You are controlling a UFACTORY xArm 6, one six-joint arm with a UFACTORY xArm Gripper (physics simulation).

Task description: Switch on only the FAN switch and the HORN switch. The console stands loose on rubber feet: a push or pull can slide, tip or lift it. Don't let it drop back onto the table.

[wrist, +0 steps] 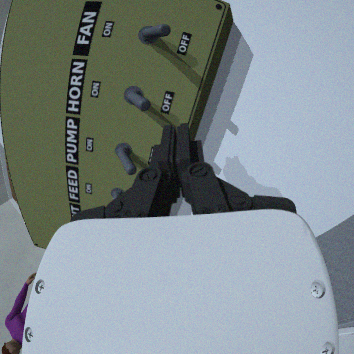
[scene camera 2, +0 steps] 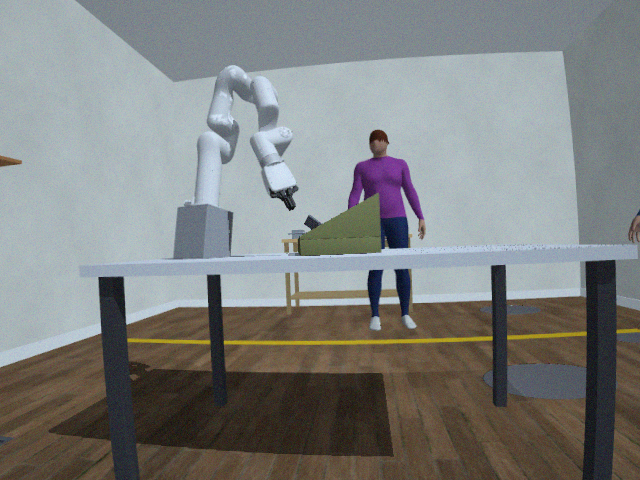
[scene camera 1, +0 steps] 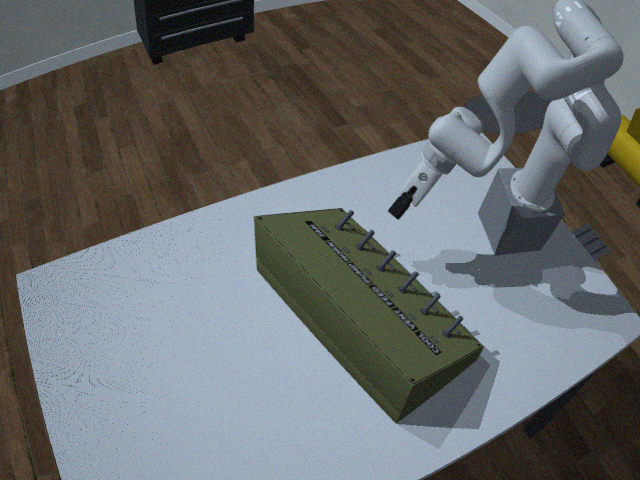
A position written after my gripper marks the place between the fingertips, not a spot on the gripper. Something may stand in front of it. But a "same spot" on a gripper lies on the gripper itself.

My gripper shows in the wrist view, in scene camera 2 and in scene camera 1 (394,214). An olive console shows in the wrist view, in scene camera 2 (357,230) and in scene camera 1. The same spot on my gripper: (wrist: 176,163) is (scene camera 2: 288,197). The same spot on the olive console: (wrist: 72,72) is (scene camera 1: 331,246).
